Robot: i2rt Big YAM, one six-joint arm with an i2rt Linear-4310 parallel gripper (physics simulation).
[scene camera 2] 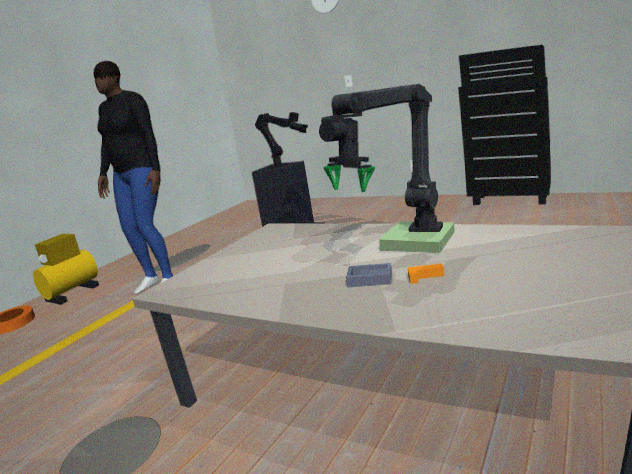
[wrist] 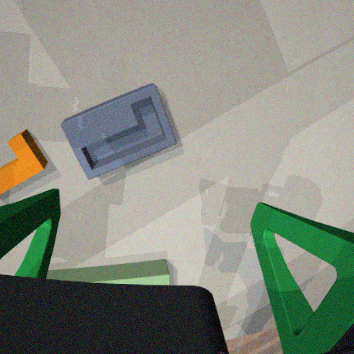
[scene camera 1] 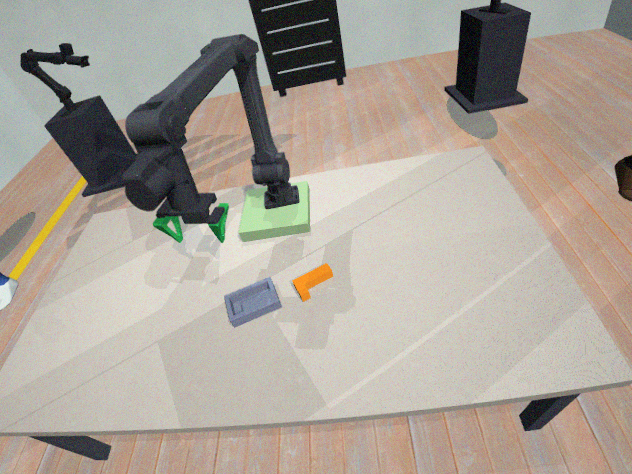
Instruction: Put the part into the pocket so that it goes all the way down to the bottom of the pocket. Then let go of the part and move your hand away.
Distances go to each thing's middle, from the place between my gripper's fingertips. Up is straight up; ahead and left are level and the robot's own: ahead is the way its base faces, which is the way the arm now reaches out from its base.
I see the pocket [scene camera 1: 260,298] 30 mm behind my hand, 20 mm to the left of it and 290 mm below it.
